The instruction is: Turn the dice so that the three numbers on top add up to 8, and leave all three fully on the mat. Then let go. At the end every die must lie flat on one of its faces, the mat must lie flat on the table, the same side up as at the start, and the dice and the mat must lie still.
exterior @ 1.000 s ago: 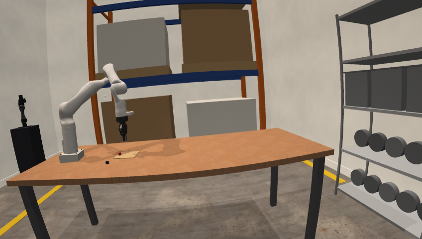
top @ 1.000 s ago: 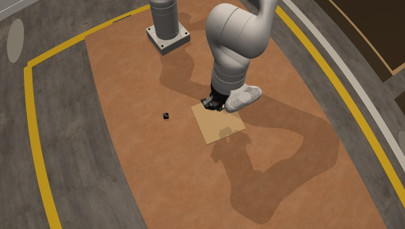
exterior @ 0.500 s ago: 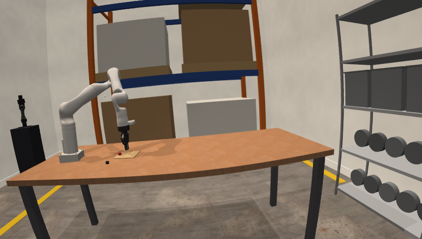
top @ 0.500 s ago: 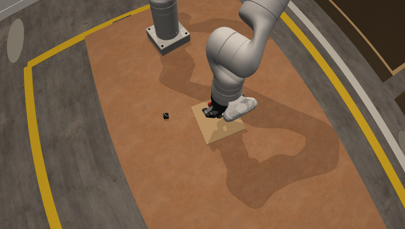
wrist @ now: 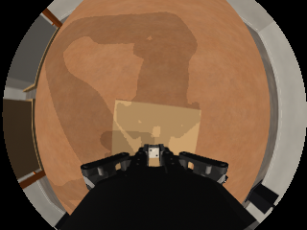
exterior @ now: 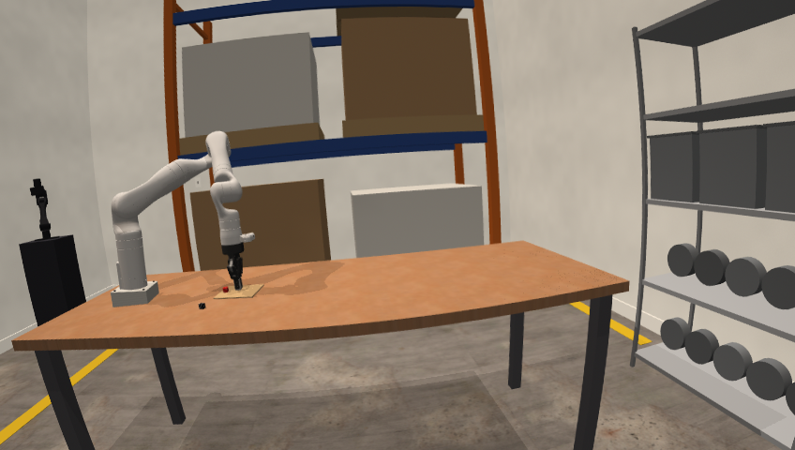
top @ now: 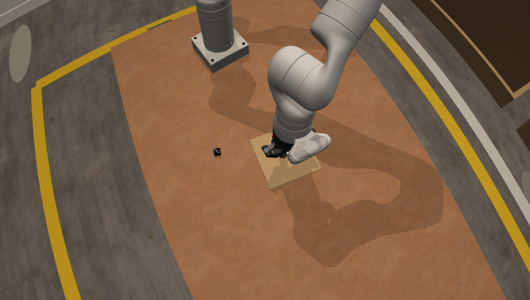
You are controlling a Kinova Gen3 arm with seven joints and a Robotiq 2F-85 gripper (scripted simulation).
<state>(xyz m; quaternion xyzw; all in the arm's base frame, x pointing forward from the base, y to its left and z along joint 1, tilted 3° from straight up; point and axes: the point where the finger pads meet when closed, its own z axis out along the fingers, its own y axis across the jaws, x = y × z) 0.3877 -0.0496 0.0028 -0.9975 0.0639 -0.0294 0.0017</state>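
The white die is 1 cm below my hand. Also, from my hand: black die: 14 cm to the right, 11 cm behind, 2 cm below; red die: 5 cm behind, 2 cm below, 1 cm to the left; tan mat: 3 cm below.
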